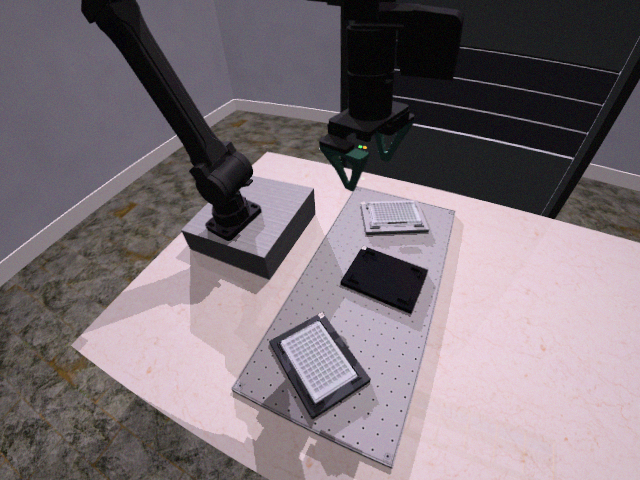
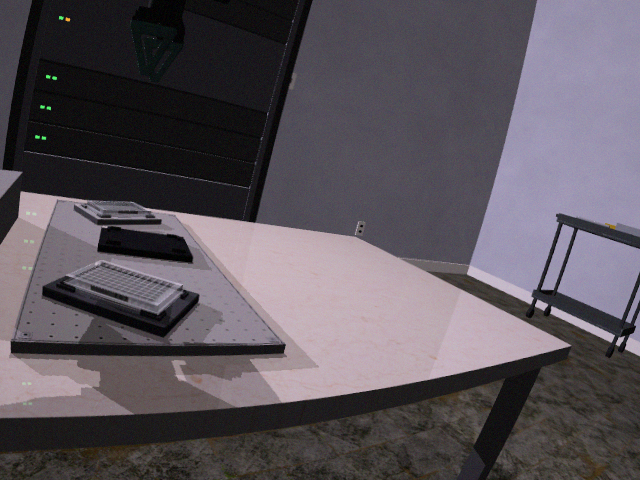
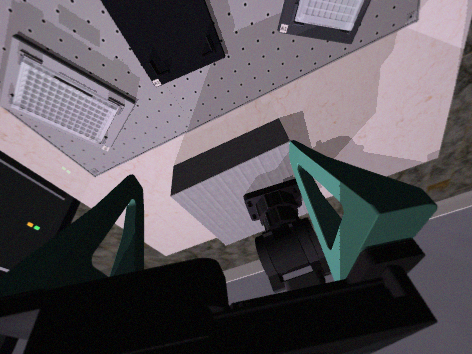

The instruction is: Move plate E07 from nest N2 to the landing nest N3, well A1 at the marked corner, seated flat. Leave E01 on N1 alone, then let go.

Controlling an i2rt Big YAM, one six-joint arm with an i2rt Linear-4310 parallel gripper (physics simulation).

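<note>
A clear-white well plate [image 1: 317,359] [image 2: 124,284] [image 3: 330,11] sits on the near dark grey nest [image 1: 360,376] [image 3: 320,34]. Another white well plate [image 1: 394,212] [image 2: 121,208] [image 3: 65,102] sits on the far light grey nest [image 1: 395,230] [image 3: 125,112]. I cannot read which is E07 or E01. The black middle nest [image 1: 385,279] [image 2: 144,244] [image 3: 170,35] holds no plate, with a small white corner label [image 1: 363,249] [image 3: 156,82]. My gripper [image 1: 369,172] [image 2: 155,78] [image 3: 213,164] is open and empty, high above the far end of the board, apart from both plates.
All three nests stand on a perforated grey board [image 1: 382,423] [image 2: 237,330]. The arm's base stands on a grey block [image 1: 289,198] [image 3: 215,200] beside the board. A dark equipment rack [image 2: 155,134] rises behind the table. A cart [image 2: 584,310] stands at the far right.
</note>
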